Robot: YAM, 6 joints.
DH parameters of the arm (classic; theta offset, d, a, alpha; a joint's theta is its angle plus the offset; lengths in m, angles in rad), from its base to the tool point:
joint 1: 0 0.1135 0.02 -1.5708
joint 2: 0 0 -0.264 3.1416
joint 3: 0.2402 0 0.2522 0
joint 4: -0.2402 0 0.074 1.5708
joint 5: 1.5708 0 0 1.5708
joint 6: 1.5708 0.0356 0 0
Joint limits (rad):
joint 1: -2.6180..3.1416
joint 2: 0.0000..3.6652
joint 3: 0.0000..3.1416
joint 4: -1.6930..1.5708
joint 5: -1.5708..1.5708
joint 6: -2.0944..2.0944
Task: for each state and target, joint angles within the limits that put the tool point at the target. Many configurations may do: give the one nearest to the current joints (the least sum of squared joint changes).
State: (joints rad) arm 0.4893 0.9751 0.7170 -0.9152 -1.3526 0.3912
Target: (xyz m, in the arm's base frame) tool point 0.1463 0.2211 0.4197
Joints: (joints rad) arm 0.8561 1.3109 1.4279 -0.5796 -1.3099 0.3912
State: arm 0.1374 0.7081 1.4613 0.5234 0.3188 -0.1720
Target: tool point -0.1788 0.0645 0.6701
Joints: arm -0.3779 0.8643 2.2129 0.5394 0.1702 -0.1720
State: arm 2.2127 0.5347 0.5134 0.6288 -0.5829 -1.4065
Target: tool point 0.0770 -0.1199 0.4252
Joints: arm 2.3018 0.0000 0.7774 1.0853 -0.6922 -1.4065
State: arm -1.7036 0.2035 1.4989 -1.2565 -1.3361 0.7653
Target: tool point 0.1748 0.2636 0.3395
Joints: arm -2.0451 0.0000 1.9545 -1.6845 -1.4043 0.7653
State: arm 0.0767 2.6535 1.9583 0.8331 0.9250 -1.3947
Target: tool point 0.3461 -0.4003 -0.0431
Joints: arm -0.8025 2.8918 1.7837 0.7904 0.9659 -1.3947
